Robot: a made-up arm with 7 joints.
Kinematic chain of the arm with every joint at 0, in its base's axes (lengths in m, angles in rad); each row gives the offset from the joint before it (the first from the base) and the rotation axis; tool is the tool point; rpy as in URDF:
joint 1: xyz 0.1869 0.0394 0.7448 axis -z
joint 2: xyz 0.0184 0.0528 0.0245 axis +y
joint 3: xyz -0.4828 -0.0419 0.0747 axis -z
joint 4: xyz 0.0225 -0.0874 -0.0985 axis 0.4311 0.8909 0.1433
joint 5: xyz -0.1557 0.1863 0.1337 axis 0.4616 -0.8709 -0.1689
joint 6: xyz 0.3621 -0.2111 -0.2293 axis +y
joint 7: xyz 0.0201 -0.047 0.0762 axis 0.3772 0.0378 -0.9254
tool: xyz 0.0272 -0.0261 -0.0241 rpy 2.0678 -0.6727 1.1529
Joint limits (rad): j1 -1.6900..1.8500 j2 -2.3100..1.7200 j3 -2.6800..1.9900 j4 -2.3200..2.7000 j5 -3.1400..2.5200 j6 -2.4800..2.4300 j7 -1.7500..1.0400
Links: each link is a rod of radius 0.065 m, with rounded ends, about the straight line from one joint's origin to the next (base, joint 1, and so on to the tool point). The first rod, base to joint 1, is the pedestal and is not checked.
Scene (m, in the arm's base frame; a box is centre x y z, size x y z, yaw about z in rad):
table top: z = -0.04
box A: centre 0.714 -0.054 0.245 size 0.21 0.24 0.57 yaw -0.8
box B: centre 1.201 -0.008 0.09 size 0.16 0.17 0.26 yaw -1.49
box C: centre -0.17 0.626 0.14 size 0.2 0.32 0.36 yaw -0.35
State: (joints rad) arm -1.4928 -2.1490 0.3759 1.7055 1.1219 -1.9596 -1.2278
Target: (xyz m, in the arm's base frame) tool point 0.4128 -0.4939 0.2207
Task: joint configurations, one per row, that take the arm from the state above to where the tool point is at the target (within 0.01 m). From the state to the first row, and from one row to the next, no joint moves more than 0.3 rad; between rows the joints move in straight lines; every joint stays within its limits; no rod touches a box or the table.
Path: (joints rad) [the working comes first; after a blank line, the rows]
Joints at the target: -1.4937 -0.7733 1.4500 1.0951 2.0555 -1.3342 -1.2347
Straight joint move there: touches box A.

1: -1.4081 -1.8556 0.6424 1.7434 1.0712 -1.8712 -1.2456
2: -1.3233 -1.5622 0.9089 1.7814 1.0206 -1.7828 -1.2635
3: -1.2386 -1.2688 1.1754 1.8193 0.9699 -1.6944 -1.2813
4: -1.1538 -0.9754 1.4419 1.8573 0.9192 -1.6059 -1.2991
5: -1.2388 -0.9249 1.4440 1.6667 1.2033 -1.5380 -1.2830
6: -1.3237 -0.8744 1.4460 1.4762 1.4874 -1.4701 -1.2669
7: -1.4087 -0.8238 1.4480 1.2856 1.7714 -1.4022 -1.2508
8: -1.4937 -0.7733 1.4500 1.0951 2.0555 -1.3342 -1.2347

